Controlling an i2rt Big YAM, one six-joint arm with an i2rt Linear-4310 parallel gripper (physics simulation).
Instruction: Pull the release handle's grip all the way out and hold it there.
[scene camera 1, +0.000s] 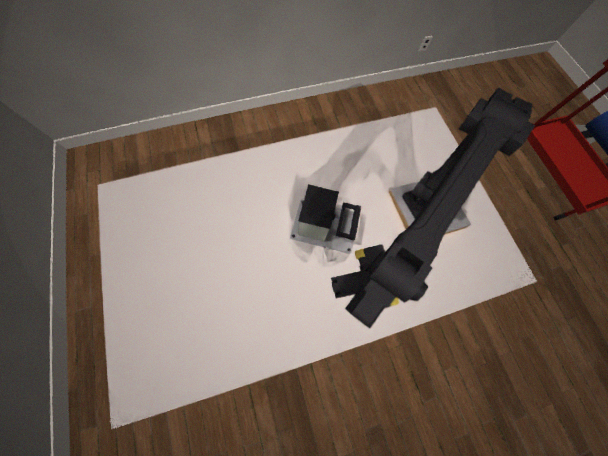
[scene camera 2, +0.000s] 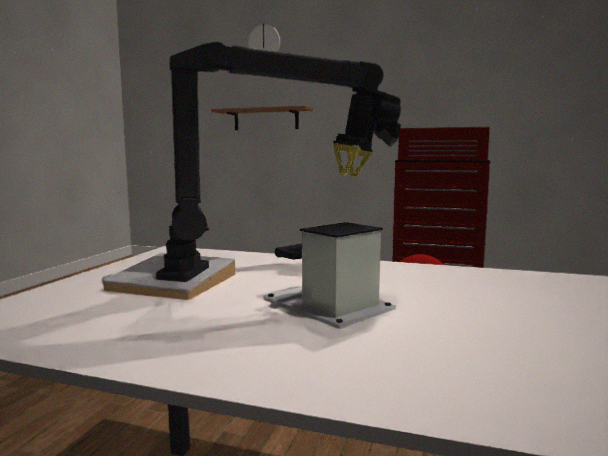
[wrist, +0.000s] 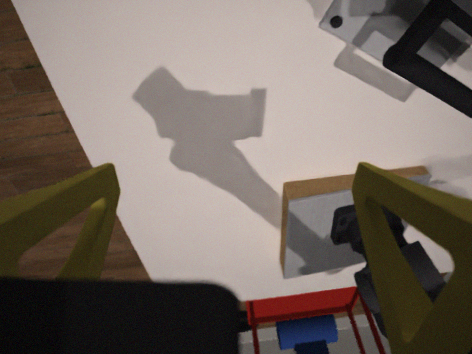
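The release handle's grip, a black rectangular loop, sticks out from the side of a pale green box with a black lid. In scene camera 2 an end of the black grip shows left of the box. The box stands on a grey bolted plate. My gripper is open and empty, its yellow fingers pointing down. It hangs well above the table, apart from the grip and higher than the box. The grip's link to the box is hidden in scene camera 2.
The arm's base stands on a grey-topped wooden board on the white table. A red cart stands beyond the table's edge. A red tool chest stands behind the table.
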